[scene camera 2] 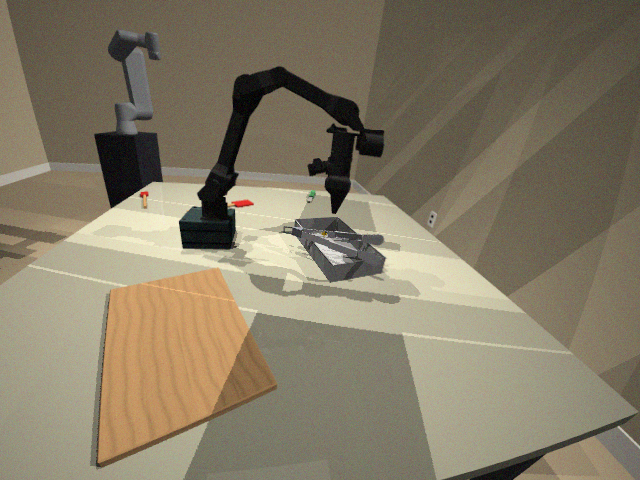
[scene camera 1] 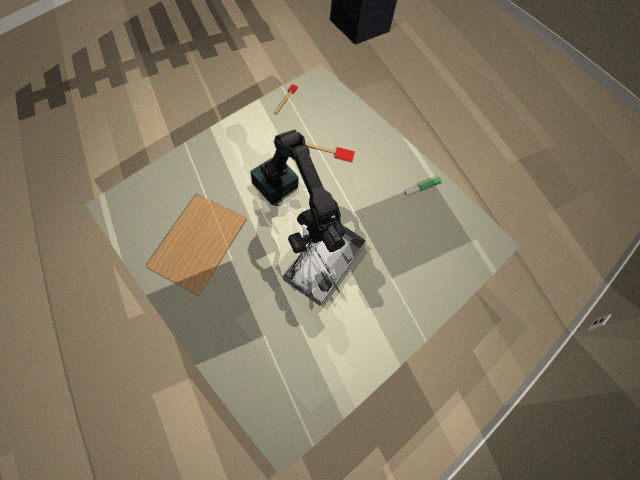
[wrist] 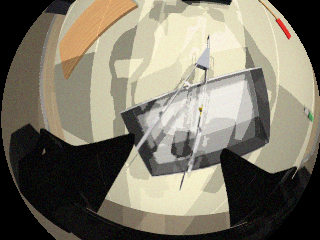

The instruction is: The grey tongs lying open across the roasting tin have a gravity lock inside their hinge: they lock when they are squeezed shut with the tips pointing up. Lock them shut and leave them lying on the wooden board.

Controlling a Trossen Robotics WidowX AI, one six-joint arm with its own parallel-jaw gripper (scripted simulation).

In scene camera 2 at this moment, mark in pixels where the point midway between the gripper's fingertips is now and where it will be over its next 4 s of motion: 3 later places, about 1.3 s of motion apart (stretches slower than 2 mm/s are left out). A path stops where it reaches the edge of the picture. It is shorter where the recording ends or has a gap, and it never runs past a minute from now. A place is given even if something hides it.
The gripper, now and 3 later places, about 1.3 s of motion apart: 334, 209; 335, 217; 335, 225; 333, 245
